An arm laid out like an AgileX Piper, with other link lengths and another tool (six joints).
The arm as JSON. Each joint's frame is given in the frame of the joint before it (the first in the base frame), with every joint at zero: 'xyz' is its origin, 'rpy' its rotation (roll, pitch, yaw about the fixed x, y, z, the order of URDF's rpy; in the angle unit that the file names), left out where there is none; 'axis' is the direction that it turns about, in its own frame. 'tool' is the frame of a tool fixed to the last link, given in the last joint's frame.
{
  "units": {
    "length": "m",
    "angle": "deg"
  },
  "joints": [
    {
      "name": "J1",
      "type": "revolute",
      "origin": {
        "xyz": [
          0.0,
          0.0,
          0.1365
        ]
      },
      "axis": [
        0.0,
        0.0,
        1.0
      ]
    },
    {
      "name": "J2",
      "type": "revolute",
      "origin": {
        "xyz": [
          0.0,
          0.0,
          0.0
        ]
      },
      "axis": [
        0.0,
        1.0,
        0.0
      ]
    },
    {
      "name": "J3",
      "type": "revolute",
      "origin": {
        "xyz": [
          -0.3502,
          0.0,
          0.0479
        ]
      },
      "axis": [
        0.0,
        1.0,
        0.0
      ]
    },
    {
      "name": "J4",
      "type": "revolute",
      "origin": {
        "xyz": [
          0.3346,
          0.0,
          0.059
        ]
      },
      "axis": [
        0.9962,
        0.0,
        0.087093
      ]
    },
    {
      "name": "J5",
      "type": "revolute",
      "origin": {
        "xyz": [
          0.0,
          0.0,
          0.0
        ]
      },
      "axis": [
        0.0,
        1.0,
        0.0
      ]
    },
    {
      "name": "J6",
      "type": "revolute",
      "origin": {
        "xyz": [
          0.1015,
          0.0,
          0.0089
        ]
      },
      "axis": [
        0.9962,
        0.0,
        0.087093
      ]
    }
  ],
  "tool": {
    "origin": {
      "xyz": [
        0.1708,
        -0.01,
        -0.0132
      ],
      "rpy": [
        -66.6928,
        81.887,
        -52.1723
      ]
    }
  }
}
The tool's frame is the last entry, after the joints.
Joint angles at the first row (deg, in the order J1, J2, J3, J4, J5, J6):
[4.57 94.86 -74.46 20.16 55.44 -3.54]
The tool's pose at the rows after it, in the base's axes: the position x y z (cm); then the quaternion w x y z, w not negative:
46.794 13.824 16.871 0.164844 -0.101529 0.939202 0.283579
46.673 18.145 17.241 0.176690 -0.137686 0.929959 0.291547
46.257 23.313 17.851 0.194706 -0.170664 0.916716 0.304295
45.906 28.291 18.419 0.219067 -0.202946 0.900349 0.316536
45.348 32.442 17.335 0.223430 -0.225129 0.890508 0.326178
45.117 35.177 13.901 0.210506 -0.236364 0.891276 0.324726
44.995 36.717 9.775 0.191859 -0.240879 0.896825 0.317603
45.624 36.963 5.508 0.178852 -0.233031 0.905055 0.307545
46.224 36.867 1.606 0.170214 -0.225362 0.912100 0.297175
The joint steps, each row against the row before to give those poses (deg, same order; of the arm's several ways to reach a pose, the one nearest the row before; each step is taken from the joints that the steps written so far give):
[3.23 -0.07 -0.14 0.84 -0.82 -0.85]
[5.15 0.00 0.00 0.31 -2.90 0.34]
[6.01 0.00 0.00 0.33 -4.00 1.32]
[5.71 0.35 0.00 0.14 -5.08 0.88]
[4.50 2.13 -0.19 0.37 -3.90 0.50]
[2.93 4.17 0.00 0.06 -3.29 0.21]
[1.71 4.58 0.01 0.01 -2.52 0.00]
[0.22 4.67 0.00 0.07 -2.77 0.06]
[0.00 4.23 -0.01 -0.01 -2.80 0.00]

